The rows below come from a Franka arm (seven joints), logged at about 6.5 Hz.
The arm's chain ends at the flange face. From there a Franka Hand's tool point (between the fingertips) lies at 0.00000 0.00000 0.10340 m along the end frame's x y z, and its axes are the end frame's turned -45 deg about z.
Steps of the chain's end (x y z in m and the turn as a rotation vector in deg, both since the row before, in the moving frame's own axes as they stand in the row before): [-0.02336 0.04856 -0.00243 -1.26 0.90 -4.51]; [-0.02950 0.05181 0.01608 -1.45 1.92 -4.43]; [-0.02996 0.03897 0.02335 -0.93 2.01 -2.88]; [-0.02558 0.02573 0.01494 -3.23 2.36 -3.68]
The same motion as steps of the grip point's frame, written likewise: [-0.05121 0.02059 -0.00247 -1.53 -0.25 -4.51]; [-0.05673 0.02005 0.01599 -2.38 0.33 -4.43]; [-0.04727 0.01009 0.02327 -2.08 0.76 -2.88]; [-0.03716 0.00726 0.01469 -3.95 -0.62 -3.68]
